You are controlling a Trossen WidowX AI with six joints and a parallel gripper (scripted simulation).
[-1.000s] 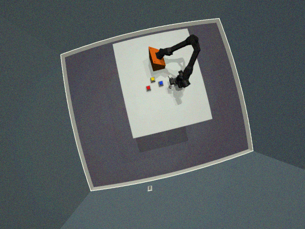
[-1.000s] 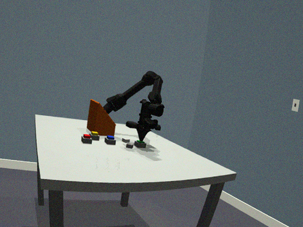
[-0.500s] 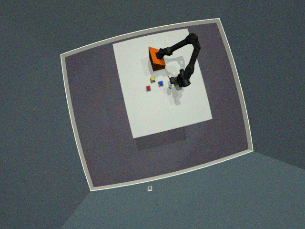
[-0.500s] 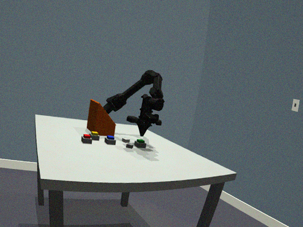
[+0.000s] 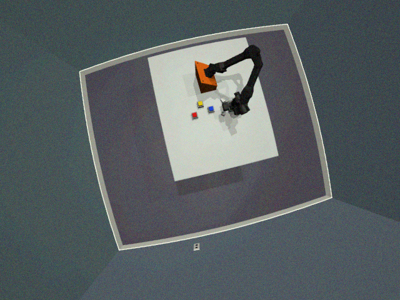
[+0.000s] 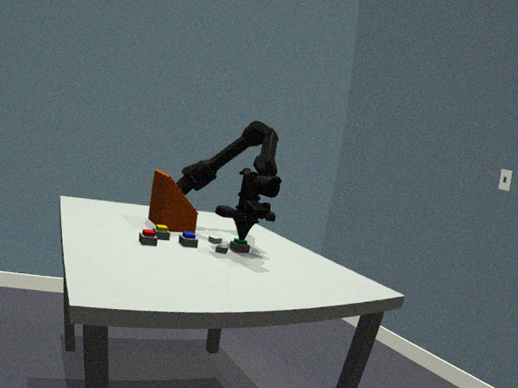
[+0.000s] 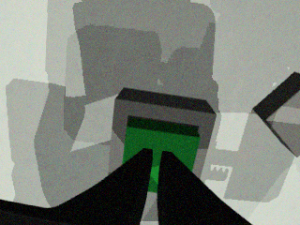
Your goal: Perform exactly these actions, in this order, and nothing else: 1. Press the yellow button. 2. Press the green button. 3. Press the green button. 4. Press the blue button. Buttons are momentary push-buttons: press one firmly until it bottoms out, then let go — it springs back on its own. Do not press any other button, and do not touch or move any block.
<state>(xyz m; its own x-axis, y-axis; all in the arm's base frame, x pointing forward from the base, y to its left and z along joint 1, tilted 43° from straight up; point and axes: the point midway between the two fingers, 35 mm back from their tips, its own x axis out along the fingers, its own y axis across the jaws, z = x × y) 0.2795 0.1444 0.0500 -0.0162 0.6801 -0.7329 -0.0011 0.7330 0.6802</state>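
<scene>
Right now my gripper tip is 10 mm above the green button. Round my gripper tip: yellow button (240 mm to the right, 90 mm behind, 10 mm below); red button (310 mm to the right, 20 mm behind, 10 mm below); blue button (170 mm to the right, 30 mm behind, 10 mm below).
</scene>
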